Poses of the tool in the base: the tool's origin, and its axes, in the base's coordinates. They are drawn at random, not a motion.
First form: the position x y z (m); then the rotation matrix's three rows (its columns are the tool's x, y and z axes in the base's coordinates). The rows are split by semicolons.
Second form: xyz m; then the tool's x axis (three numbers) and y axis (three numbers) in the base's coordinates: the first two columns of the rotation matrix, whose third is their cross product. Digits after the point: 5 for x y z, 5 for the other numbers.
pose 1, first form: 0.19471, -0.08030, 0.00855; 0.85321, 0.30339, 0.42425; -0.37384, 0.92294, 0.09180; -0.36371, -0.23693, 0.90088
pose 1, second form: 0.19471, -0.08030, 0.00855, 0.85321, -0.37384, -0.36371, 0.30339, 0.92294, -0.23693
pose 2, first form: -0.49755, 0.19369, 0.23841; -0.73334, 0.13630, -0.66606; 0.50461, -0.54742, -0.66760; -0.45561, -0.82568, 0.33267
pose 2, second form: -0.49755, 0.19369, 0.23841, -0.73334, 0.50461, -0.45561, 0.13630, -0.54742, -0.82568
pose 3, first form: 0.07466, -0.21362, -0.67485; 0.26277, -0.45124, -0.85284; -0.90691, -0.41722, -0.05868; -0.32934, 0.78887, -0.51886
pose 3, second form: 0.07466, -0.21362, -0.67485, 0.26277, -0.90691, -0.32934, -0.45124, -0.41722, 0.78887
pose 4, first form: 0.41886, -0.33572, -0.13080; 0.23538, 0.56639, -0.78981; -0.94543, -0.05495, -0.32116; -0.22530, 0.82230, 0.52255
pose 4, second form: 0.41886, -0.33572, -0.13080, 0.23538, -0.94543, -0.22530, 0.56639, -0.05495, 0.82230
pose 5, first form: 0.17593, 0.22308, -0.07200; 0.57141, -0.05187, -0.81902; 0.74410, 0.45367, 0.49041; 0.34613, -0.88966, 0.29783
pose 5, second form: 0.17593, 0.22308, -0.07200, 0.57141, 0.74410, 0.34613, -0.05187, 0.45367, -0.88966
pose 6, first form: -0.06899, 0.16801, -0.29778; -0.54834, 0.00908, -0.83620; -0.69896, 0.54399, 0.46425; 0.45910, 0.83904, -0.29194
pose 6, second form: -0.06899, 0.16801, -0.29778, -0.54834, -0.69896, 0.45910, 0.00908, 0.54399, 0.83904
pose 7, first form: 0.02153, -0.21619, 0.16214; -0.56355, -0.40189, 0.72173; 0.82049, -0.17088, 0.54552; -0.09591, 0.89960, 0.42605
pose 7, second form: 0.02153, -0.21619, 0.16214, -0.56355, 0.82049, -0.09591, -0.40189, -0.17088, 0.89960
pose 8, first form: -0.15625, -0.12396, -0.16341; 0.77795, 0.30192, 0.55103; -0.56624, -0.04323, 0.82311; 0.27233, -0.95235, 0.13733
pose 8, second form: -0.15625, -0.12396, -0.16341, 0.77795, -0.56624, 0.27233, 0.30192, -0.04323, -0.95235
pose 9, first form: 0.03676, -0.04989, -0.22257; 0.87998, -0.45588, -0.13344; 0.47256, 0.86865, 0.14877; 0.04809, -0.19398, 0.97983
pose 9, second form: 0.03676, -0.04989, -0.22257, 0.87998, 0.47256, 0.04809, -0.45588, 0.86865, -0.19398
